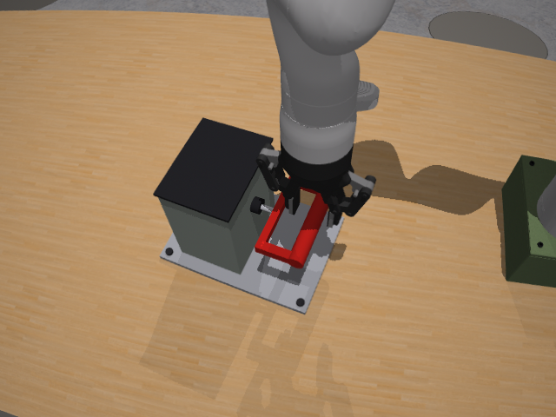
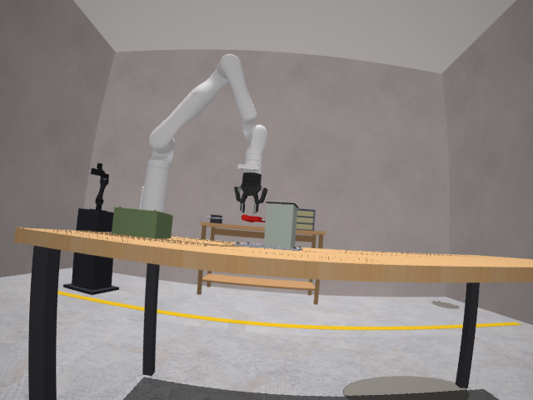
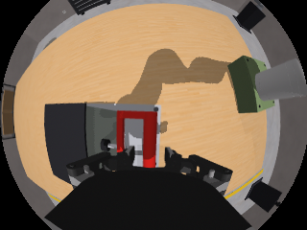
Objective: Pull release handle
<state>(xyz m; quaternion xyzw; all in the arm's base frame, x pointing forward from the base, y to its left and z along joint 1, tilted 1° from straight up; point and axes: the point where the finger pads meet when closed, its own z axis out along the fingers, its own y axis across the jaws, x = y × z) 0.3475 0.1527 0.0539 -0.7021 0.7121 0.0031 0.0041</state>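
Right now the release handle is 5 cm ahead of my hand and 4 cm below it. From my hand the other things lie so: grey baseplate (14 cm below, 10 cm ahead).
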